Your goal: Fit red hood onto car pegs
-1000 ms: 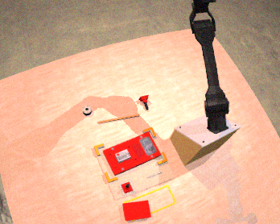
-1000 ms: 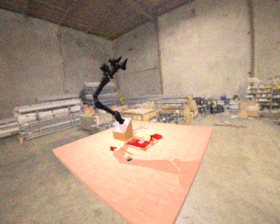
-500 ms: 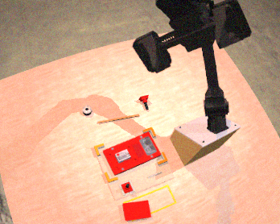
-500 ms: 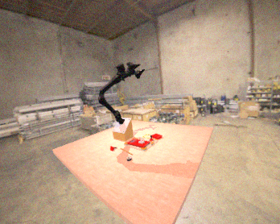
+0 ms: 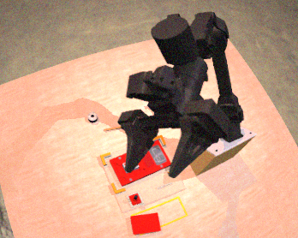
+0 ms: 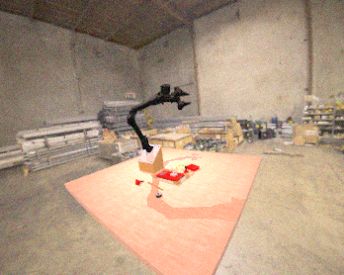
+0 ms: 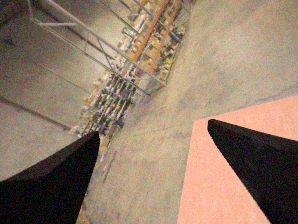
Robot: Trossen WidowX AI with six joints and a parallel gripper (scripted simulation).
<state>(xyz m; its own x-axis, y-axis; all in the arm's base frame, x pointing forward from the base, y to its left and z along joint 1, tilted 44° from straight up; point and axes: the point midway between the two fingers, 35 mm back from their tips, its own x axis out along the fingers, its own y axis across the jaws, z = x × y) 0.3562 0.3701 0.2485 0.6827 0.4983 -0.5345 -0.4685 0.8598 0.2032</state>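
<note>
The red hood lies 580 mm below my gripper tip, 50 mm behind it and 40 mm to the left of it. From my gripper tip the other things lie so: white wheel: 580 mm below, 420 mm to the right, 10 mm behind; then thin wooden rod: 590 mm below, 350 mm to the right, 120 mm behind.
</note>
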